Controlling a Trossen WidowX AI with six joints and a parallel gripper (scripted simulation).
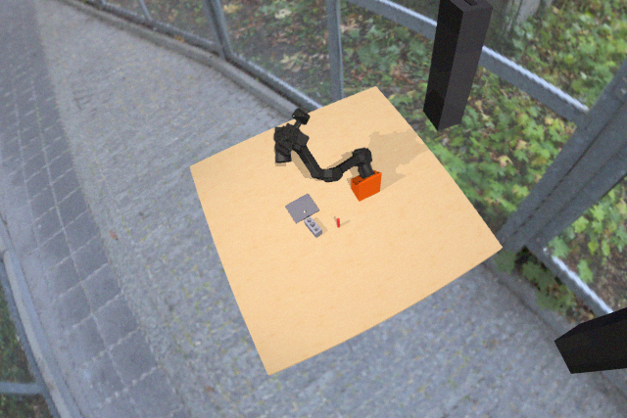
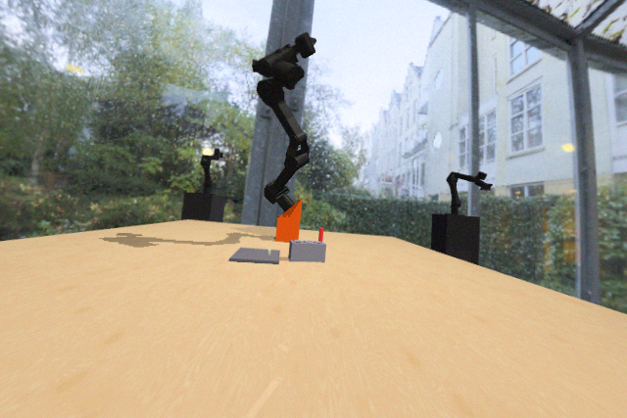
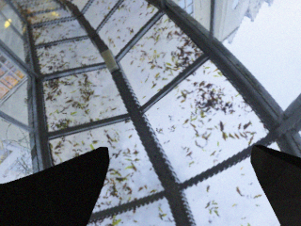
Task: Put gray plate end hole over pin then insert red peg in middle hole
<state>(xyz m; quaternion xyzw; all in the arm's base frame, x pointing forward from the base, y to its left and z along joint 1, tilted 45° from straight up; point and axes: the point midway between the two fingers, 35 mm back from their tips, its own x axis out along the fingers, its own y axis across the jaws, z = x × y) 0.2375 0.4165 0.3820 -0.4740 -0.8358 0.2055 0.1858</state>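
Now: gripper tip 660 mm above the gray plate, 60 mm to the right of it and 60 mm short of it. From my gripper tip the other things lie so: dark flat base 690 mm below, 70 mm ahead, 60 mm to the right; then red peg 660 mm below, 100 mm to the left, 60 mm behind.
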